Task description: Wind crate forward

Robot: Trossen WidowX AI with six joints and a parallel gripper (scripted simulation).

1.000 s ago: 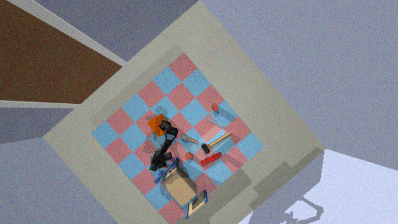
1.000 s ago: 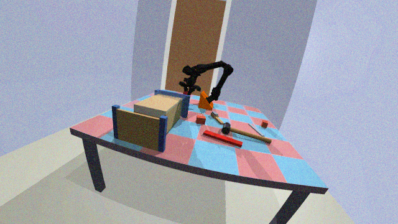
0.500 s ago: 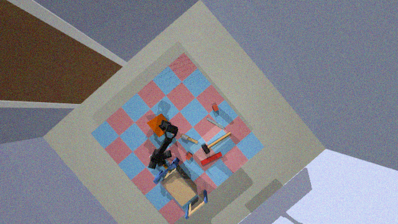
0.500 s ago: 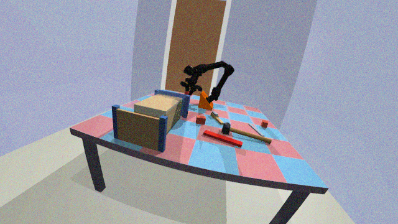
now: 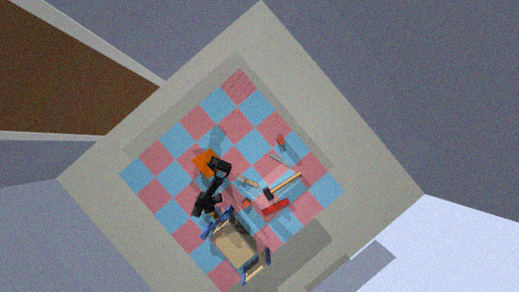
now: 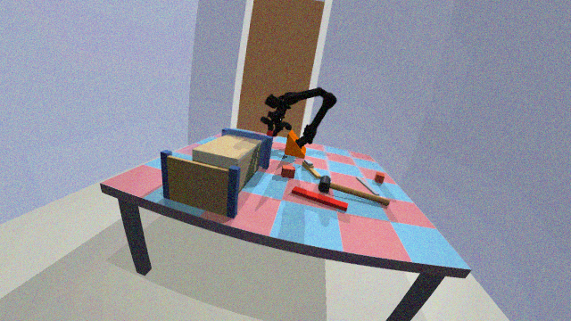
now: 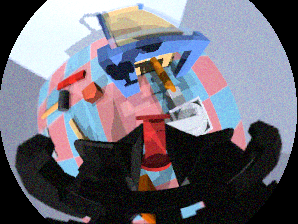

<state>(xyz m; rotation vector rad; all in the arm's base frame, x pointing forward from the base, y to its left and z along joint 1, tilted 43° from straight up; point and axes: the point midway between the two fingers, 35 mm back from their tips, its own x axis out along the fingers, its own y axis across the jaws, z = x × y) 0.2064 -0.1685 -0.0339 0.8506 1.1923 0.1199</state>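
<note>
My gripper tip is now 50 mm past the winch, 100 mm to the left of it and 100 mm above it. Round my gripper tip: dark red knob: 10 mm behind, 10 mm to the left; then blue steel frame: 130 mm ahead, 90 mm to the right, 30 mm below; then brush: 40 mm ahead, 260 mm to the left, 110 mm below.
</note>
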